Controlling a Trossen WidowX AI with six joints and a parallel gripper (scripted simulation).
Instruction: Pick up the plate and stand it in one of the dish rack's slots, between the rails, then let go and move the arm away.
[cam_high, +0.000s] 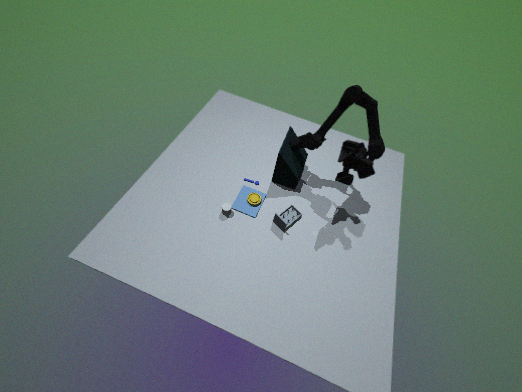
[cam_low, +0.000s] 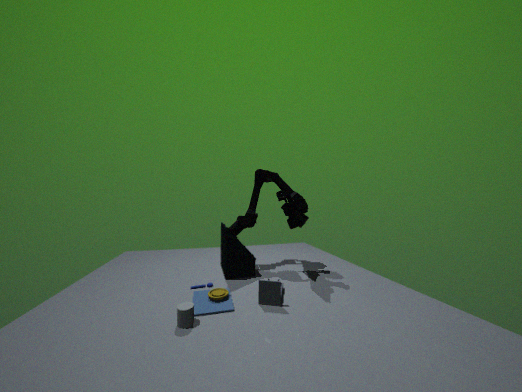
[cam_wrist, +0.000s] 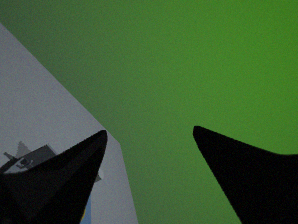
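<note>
The yellow plate lies 9 cm ahead of my gripper tip, 29 cm to the right of it and 30 cm below it. Round my gripper tip: dish rack (11 cm ahead, 11 cm to the right, 30 cm below); then blue spoon (1 cm behind, 35 cm to the right, 32 cm below); then light blue mat (10 cm ahead, 31 cm to the right, 32 cm below).
</note>
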